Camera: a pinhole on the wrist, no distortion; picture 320 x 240 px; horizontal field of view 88.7 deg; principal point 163.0 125.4 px. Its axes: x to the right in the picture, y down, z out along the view. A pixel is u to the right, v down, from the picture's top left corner.
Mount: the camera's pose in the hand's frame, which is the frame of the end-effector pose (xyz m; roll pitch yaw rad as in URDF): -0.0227 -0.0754 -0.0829 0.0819 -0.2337 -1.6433
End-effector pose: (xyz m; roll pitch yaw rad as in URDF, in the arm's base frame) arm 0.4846 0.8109 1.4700 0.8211 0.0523 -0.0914
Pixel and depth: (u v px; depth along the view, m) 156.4 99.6 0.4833
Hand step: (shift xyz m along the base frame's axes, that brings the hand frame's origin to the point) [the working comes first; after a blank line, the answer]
In the camera's frame: -0.0195 -0.0762 0.4833

-0.1334 -0.2213 0.3071
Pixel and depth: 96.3 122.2 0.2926
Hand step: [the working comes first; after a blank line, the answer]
In the camera's frame: -0.1192 -0.0057 0.2926

-0.0332 -0.0488 0.1997
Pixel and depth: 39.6 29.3 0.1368
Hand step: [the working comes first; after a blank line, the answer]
In the camera's frame: -0.1031 -0.0803 0.1368

-0.0981 0.0366 0.0635
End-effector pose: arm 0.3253 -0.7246 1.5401 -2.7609 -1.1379 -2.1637
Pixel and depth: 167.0 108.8 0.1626
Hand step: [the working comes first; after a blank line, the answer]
In the camera's frame: 0.0040 -0.0165 0.1626

0.0379 -0.0596 -0.0681
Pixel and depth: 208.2 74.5 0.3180
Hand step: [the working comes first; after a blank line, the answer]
In the camera's frame: 0.0878 -0.0989 0.3180

0.0729 -0.1834 -0.2144
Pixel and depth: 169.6 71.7 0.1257
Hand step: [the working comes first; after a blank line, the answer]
In the camera's frame: 0.0051 -0.0412 0.1257

0.0574 -0.0199 -0.0724
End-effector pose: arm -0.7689 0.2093 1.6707 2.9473 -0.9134 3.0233
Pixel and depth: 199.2 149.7 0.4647
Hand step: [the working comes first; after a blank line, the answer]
In the camera's frame: 0.1028 0.0690 0.4647

-0.3208 0.0471 -0.2393
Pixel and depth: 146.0 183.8 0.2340
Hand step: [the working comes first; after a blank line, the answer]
In the camera's frame: -0.0243 0.0835 0.2340

-0.1373 0.0435 -0.0499
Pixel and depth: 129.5 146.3 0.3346
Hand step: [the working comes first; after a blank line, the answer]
In the camera's frame: -0.0685 0.0427 0.3346

-0.1551 0.1299 -0.1270
